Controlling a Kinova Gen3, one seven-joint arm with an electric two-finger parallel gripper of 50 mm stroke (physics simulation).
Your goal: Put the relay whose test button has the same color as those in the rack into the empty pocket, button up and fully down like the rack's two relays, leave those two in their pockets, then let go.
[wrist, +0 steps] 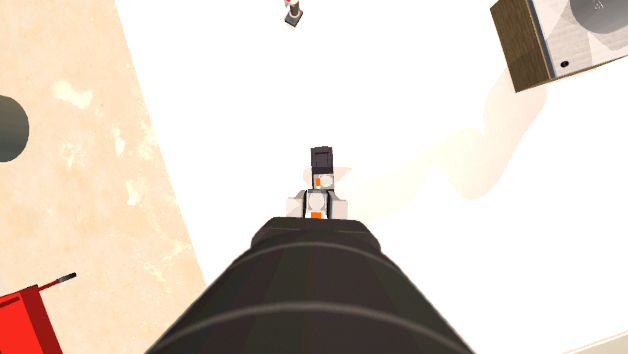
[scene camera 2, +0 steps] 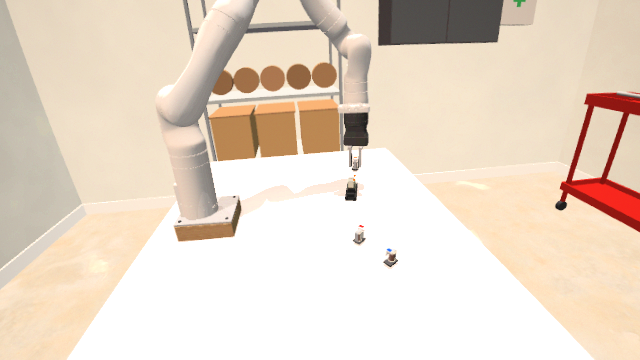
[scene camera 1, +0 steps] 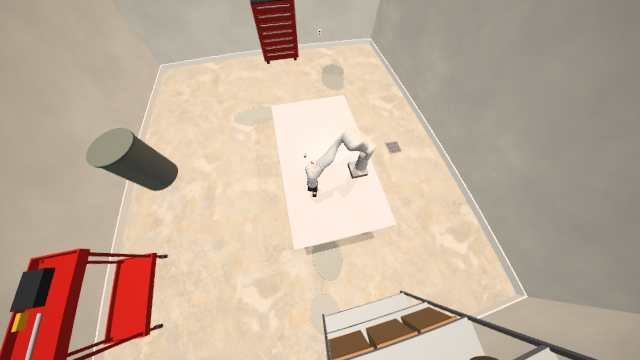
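Where they show: gripper, between the fingertips: (wrist: 316, 200) (scene camera 2: 355, 165); arm's base, origin of its link: (wrist: 602, 0) (scene camera 2: 201, 210) (scene camera 1: 360, 166).
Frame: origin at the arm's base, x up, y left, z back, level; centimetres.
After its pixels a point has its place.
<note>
My gripper (scene camera 1: 314, 194) @(z -44.5, x 3.7, y 16.7 cm) (scene camera 2: 355, 161) @(z -44.5, x 3.7, y 16.7 cm) (wrist: 316, 200) @(z -44.5, x 3.7, y 16.7 cm) is shut on a clear relay (scene camera 2: 355, 163) @(z -44.4, x 5.0, y 15.6 cm) (wrist: 316, 200) @(z -44.4, x 6.2, y 16.3 cm) with an orange button, upright, above the table. The black rack (scene camera 2: 351, 197) @(z -42.3, x -3.9, y 9.8 cm) (wrist: 321, 149) @(z -42.2, x -2.8, y 10.4 cm) stands on the table below it. In the wrist view the rack's empty pocket (wrist: 321, 160) @(z -42.6, x -4.8, y 11.9 cm) is at the far end, and a rack relay (wrist: 325, 181) @(z -42.9, x -0.4, y 15.2 cm) with an orange button sits next to it. The held relay and gripper hide the rack's near end and the other rack relay. A red-button relay (scene camera 2: 359, 235) @(z -41.2, x -1.9, y -13.1 cm) (wrist: 294, 13) @(z -41.4, x -2.3, y -10.1 cm) and a blue-button relay (scene camera 2: 391, 257) @(z -46.5, x -2.0, y -21.7 cm) (scene camera 1: 305, 155) @(z -46.5, x -1.4, y -19.3 cm) stand apart on the table.
The arm's base block (scene camera 2: 205, 230) @(z -2.7, x -2.3, y -6.4 cm) (wrist: 520, 50) @(z -9.0, x -3.0, y 2.9 cm) stands on the white table (scene camera 1: 320, 225) @(z -42.9, x -5.1, y 44.6 cm) (scene camera 2: 300, 300) @(z -27.4, x -5.1, y -28.6 cm). A red cart (scene camera 1: 135, 295) (scene camera 2: 605, 200), a dark cylinder (scene camera 1: 145, 160) and a shelf unit with boxes stand off the table.
</note>
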